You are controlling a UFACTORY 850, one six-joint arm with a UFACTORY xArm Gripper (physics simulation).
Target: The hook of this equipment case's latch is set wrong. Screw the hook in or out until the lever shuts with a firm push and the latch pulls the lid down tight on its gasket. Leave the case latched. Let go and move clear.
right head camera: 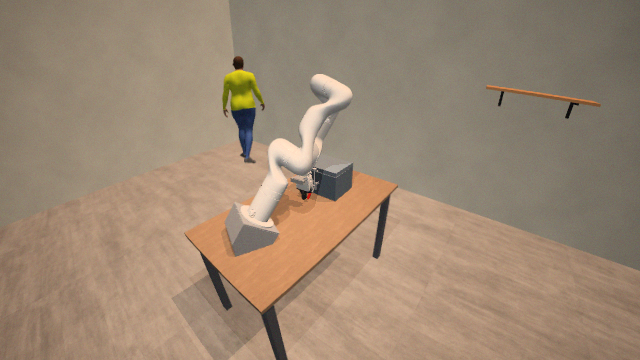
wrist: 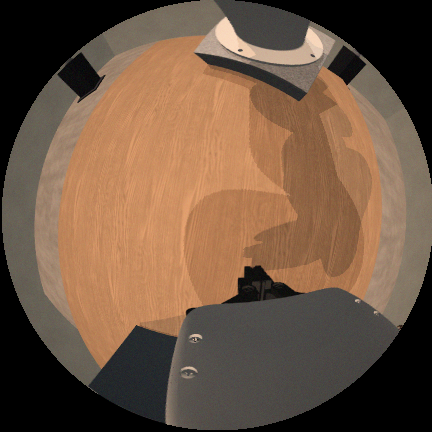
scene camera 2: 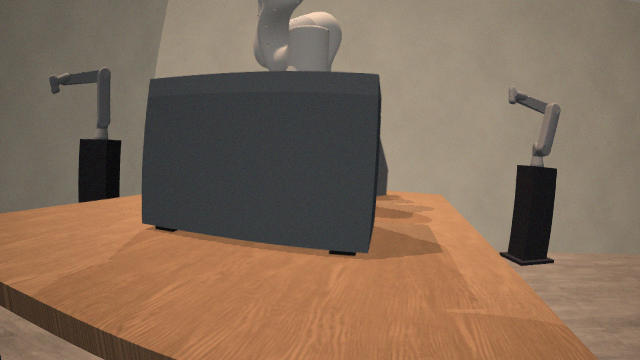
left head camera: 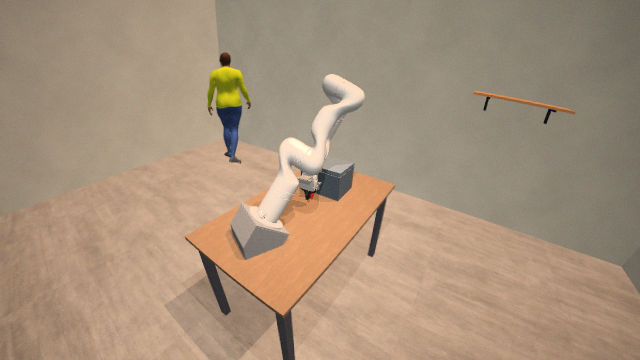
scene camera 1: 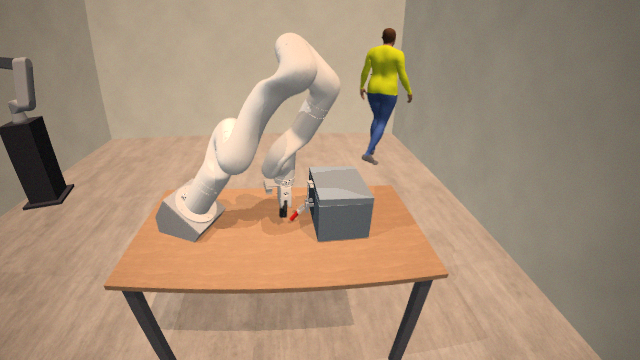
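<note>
The grey-blue equipment case (left head camera: pixel 336 184) (right head camera: pixel 334 185) (scene camera 1: pixel 344 220) (scene camera 2: pixel 260 160) (wrist: pixel 137 367) stands on the table with its lid down. Its latch (scene camera 1: pixel 309 195) is on the side that faces the robot base. The lever (scene camera 1: pixel 295 215) with a red end slants out and down from the latch, so it stands open. It is small in the head views, and the hook's setting cannot be made out. My gripper (scene camera 1: pixel 283 215) (left head camera: pixel 308 198) (right head camera: pixel 304 197) (wrist: pixel 250 278) is shut and empty, pointing down above the table, just on the robot-base side of the lever's red tip. In scene camera 2 the case hides gripper and latch.
The wooden table (left head camera: pixel 320 250) (scene camera 1: pixel 250 265) carries the arm's wedge base (left head camera: pixel 260 240) (scene camera 1: pixel 185 222) at the end opposite the case. A person in a yellow top (left head camera: pixel 227 90) (scene camera 1: pixel 384 70) is on the floor beyond the table. Other arms on black pedestals (scene camera 2: pixel 100 170) (scene camera 2: pixel 532 215) stand farther off.
</note>
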